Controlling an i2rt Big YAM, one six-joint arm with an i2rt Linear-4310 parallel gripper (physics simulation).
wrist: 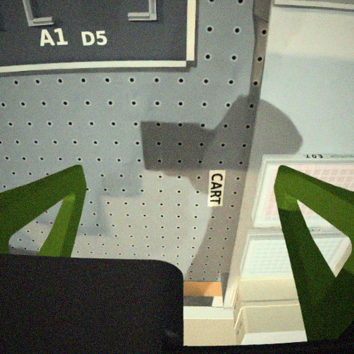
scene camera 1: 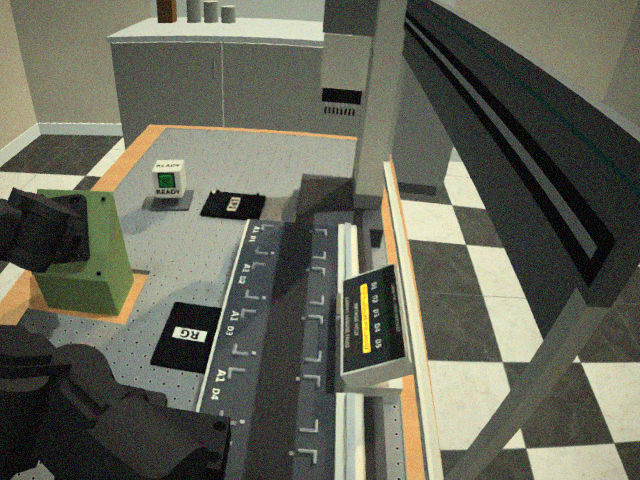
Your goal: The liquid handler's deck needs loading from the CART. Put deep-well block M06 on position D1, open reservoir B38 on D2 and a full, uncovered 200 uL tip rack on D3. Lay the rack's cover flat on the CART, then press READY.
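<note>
My gripper (wrist: 179,175) is open and empty above the pegboard table; its fingers do not show in scene camera 1. The dark deck (scene camera 1: 284,335) (wrist: 125,55) has bare positions D1, D2 and D3. The white READY box (scene camera 1: 165,180) with a green button stands at the back left. In the wrist view, part of the pale CART (wrist: 300,110) shows at right. On it are a rack marked E07 (wrist: 320,170) with a pink grid, a whitish gridded rack (wrist: 265,252) and cream boxes (wrist: 265,290), partly behind the right finger. I cannot make out M06 or B38.
A tilted screen (scene camera 1: 374,320) stands at the deck's right side. A black RG plate (scene camera 1: 180,348) and another black labelled plate (scene camera 1: 253,205) lie left of the deck. A green block (scene camera 1: 87,291) stands at left. A grey post (scene camera 1: 382,103) rises behind the deck.
</note>
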